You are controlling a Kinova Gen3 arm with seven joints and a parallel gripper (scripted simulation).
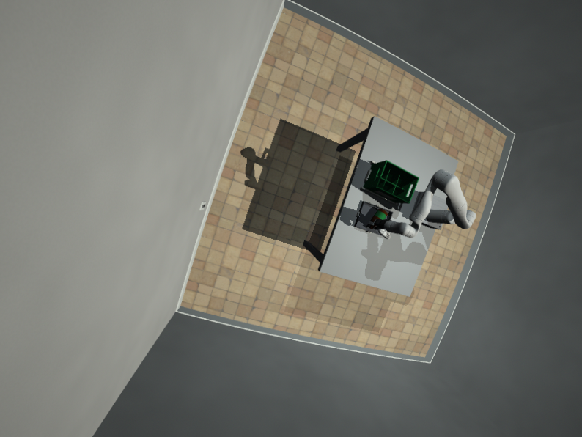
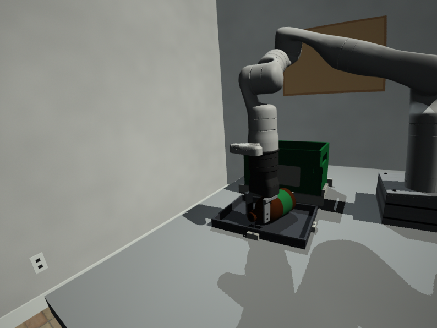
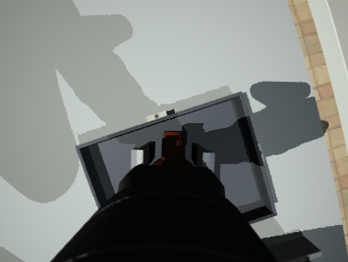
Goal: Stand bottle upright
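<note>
Right now the brown bottle is 10 mm behind my hand, 50 mm to the right of it and 10 mm below it. The rest, counted from my hand: green crate: 70 mm ahead, 300 mm to the right, 40 mm above; black tray: 50 mm to the right, 30 mm below.
</note>
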